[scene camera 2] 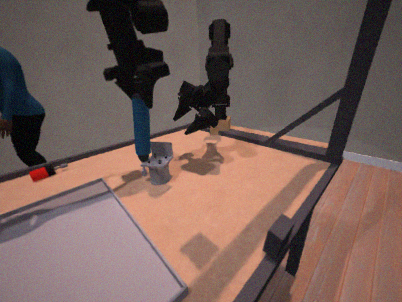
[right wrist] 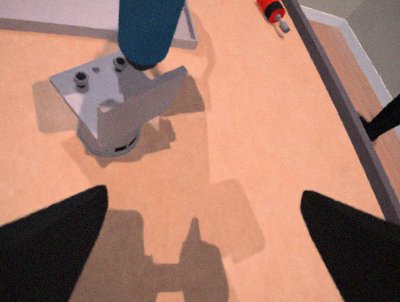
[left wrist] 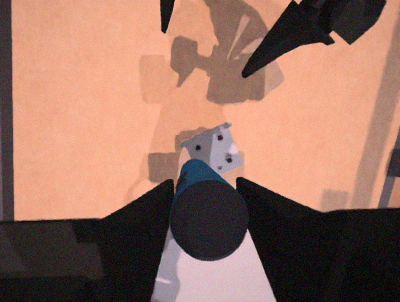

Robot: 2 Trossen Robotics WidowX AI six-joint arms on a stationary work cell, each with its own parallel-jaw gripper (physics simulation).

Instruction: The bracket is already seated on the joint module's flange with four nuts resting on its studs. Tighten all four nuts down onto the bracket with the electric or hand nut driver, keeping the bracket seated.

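Places are measured from the left arm's base along level axes (x down, y ahead, z right), in millimetres.
Pixels of known places: left gripper, fingertip midpoint: (scene camera 2: 145, 107) (left wrist: 205, 184); right gripper, fingertip midpoint: (scene camera 2: 179, 127) (right wrist: 206, 197) (left wrist: 206, 55); right arm's base, origin of the base link: (scene camera 2: 220, 118).
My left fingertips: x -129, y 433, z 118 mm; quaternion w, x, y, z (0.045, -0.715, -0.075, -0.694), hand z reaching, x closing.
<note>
Behind a point stands the place of what it marks.
My left gripper (scene camera 2: 142, 101) {x -129, y 433, z 118 mm} (left wrist: 205, 184) {x -129, y 433, z 118 mm} is shut on the blue nut driver (scene camera 2: 142, 127) {x -83, y 406, z 133 mm} (right wrist: 150, 27) {x -42, y 431, z 116 mm}, which stands nearly upright. The driver's dark lower end is at the edge of the grey bracket (scene camera 2: 162, 148) {x -4, y 461, z 127 mm} (left wrist: 212, 142) {x 22, y 449, z 133 mm} (right wrist: 145, 107) {x 0, y 464, z 119 mm}; a thin grey shaft (scene camera 2: 144, 170) {x 50, y 400, z 107 mm} shows below that edge. Whether the tip touches a nut is hidden. The bracket sits on the round joint module (scene camera 2: 160, 175) (right wrist: 107, 144). Two nuts (right wrist: 81, 79) {x 12, y 427, z 158 mm} (right wrist: 119, 63) {x 12, y 412, z 127 mm} show on its plate in the right wrist view. My right gripper (scene camera 2: 181, 126) {x -49, y 544, z 119 mm} (left wrist: 206, 55) {x -49, y 544, z 119 mm} (right wrist: 206, 197) {x -49, y 544, z 119 mm} is open and empty, off to one side of the bracket.
A grey tray (scene camera 2: 90, 250) {x 84, y 204, z 227 mm} (right wrist: 50, 27) {x 78, y 297, z 178 mm} lies near the bracket. A red and black tool (scene camera 2: 40, 174) {x 67, y 203, z -182 mm} (right wrist: 270, 7) {x 64, y 226, z -184 mm} lies near the table edge. A tan block (scene camera 2: 221, 125) {x 37, y 891, z 52 mm} shows behind the right gripper. A dark frame post (scene camera 2: 357, 75) {x -176, y 830, z 525 mm} stands at the right. A person (scene camera 2: 22, 100) stands beyond the table.
</note>
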